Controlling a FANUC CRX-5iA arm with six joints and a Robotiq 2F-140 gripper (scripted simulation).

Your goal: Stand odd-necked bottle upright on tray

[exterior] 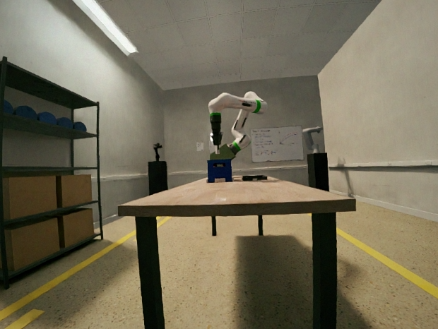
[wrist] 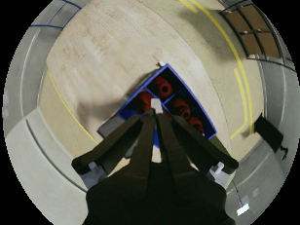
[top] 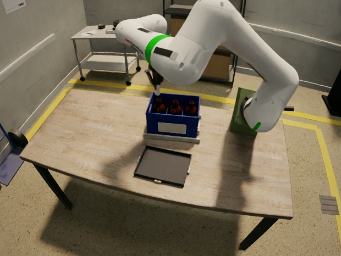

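Now: the blue crate 9 cm behind my hand and 17 cm below it. From my hand the other things lie so: dark tray: 9 cm behind, 29 cm to the left, 24 cm below; then bottle: 9 cm behind, 4 cm to the right, 17 cm below.
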